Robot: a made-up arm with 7 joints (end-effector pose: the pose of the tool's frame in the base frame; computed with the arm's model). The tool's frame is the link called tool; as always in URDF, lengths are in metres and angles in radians.
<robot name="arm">
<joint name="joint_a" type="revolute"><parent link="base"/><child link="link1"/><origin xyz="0.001 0.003 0.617" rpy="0 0 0"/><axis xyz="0 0 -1"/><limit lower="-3.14" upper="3.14" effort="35" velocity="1.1"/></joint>
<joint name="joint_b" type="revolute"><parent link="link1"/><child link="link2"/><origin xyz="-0.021 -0.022 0.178" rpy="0 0 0"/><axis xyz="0 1 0"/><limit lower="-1.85" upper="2.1" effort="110" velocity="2.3"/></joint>
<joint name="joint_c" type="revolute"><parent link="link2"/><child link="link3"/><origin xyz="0.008 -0.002 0.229" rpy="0 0 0"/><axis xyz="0 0 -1"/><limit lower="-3.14" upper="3.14" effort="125" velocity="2.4"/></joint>
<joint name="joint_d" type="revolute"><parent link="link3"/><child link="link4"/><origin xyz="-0.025 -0.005 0.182" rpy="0 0 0"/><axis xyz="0 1 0"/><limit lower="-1.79" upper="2.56" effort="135" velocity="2.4"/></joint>
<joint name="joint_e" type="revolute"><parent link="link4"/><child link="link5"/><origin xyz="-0.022 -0.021 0.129" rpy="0 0 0"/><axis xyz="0 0 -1"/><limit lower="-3.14" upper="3.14" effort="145" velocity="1.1"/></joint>
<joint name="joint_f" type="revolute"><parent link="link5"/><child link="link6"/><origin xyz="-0.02 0.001 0.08" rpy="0 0 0"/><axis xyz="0 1 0"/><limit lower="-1.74" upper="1.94" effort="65" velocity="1.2"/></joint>
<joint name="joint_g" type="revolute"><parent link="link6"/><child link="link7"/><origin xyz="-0.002 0.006 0.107" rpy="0 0 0"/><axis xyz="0 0 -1"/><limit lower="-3.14" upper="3.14" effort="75" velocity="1.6"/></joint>
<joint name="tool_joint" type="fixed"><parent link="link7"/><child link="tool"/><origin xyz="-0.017 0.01 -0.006" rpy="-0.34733 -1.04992 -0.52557"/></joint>
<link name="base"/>
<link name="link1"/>
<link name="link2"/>
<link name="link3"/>
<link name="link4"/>
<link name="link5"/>
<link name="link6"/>
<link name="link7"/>
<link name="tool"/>
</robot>
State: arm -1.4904 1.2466 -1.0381 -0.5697 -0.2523 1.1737 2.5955
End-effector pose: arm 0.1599 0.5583 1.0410 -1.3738 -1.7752 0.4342
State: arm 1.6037 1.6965 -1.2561 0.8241 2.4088 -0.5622 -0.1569
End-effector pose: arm 0.1768 -0.5341 0.6717 -1.4792 0.7558 -0.5264
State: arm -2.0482 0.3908 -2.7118 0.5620 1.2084 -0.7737 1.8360
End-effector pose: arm -0.0305 0.1377 1.4589 0.4972 -0.4980 0.8682
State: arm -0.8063 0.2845 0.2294 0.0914 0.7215 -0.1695 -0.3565
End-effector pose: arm 0.0926 0.1107 1.4978 -0.7331 -0.9552 -0.2795
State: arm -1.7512 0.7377 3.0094 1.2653 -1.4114 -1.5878 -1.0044
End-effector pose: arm -0.1357 0.1874 1.2709 0.0171 -2.4184 -0.4110
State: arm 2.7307 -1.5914 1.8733 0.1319 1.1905 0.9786 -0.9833
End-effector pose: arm 0.6485 0.2952 0.7142 -0.1298 1.5582 0.6191
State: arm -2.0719 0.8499 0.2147 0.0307 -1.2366 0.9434 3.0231
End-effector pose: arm -0.2468 0.4155 1.2331 -0.6269 -2.5286 -0.1492
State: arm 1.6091 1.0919 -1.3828 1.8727 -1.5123 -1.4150 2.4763
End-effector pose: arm 0.1487 -0.4023 0.8009 -0.6217 2.1912 -0.0660
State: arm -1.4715 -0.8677 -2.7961 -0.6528 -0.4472 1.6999 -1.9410
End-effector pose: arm 0.0162 -0.4150 1.2664 1.2812 -0.1236 -1.1170
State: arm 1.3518 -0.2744 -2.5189 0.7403 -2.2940 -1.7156 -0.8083
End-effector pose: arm 0.1028 0.2187 1.2701 2.1886 0.3065 0.0244
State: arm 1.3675 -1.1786 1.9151 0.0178 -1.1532 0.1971 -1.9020
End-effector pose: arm -0.1201 0.6851 1.0562 -1.3702 -1.6577 -0.4153
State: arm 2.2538 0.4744 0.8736 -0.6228 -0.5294 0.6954 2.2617
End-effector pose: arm -0.0328 -0.2212 1.4115 0.6853 -1.5328 0.1910
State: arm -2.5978 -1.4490 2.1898 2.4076 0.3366 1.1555 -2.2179
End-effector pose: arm 0.2382 -0.0489 0.7132 -0.4159 -2.7613 0.3191
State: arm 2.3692 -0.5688 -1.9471 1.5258 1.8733 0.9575 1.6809
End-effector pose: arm 0.3384 0.0126 1.1757 0.9272 -0.7773 -0.1403
